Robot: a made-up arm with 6 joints.
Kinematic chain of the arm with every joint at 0, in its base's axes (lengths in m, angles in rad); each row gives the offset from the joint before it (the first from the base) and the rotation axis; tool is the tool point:
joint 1: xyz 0 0 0.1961 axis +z
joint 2: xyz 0 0.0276 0 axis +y
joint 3: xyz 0 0 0.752 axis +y
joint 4: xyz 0 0 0.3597 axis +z
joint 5: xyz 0 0 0 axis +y
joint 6: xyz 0 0 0.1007 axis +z
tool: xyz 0 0 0
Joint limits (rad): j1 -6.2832..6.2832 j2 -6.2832..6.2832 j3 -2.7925..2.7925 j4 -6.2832..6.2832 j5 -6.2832..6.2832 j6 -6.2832..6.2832
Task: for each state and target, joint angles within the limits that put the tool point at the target. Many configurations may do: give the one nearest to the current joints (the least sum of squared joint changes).
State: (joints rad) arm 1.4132 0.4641 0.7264 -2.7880 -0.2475 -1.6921
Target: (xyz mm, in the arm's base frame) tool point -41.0 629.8 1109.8
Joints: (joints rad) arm 1.5766 0.2909 0.7865 -2.7829 -0.2796 -1.6921
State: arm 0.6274 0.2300 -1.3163 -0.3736 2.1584 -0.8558
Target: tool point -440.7 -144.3 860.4
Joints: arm 0.3144 -0.2219 -1.8198 -0.3698 2.2408 -0.8558
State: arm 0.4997 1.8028 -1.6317 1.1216 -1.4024 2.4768
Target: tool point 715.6 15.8 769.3
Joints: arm 0.1098 1.3246 -1.2799 1.2134 -1.2776 2.4768
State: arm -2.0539 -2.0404 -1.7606 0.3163 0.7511 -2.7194
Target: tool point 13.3 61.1 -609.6
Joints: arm -1.5995 -2.5049 -1.8915 -0.2217 0.8115 -2.7194
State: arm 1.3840 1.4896 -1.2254 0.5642 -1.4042 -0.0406
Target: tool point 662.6 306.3 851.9
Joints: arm 0.4796 1.2138 -0.9598 0.6878 -1.3003 -0.0406
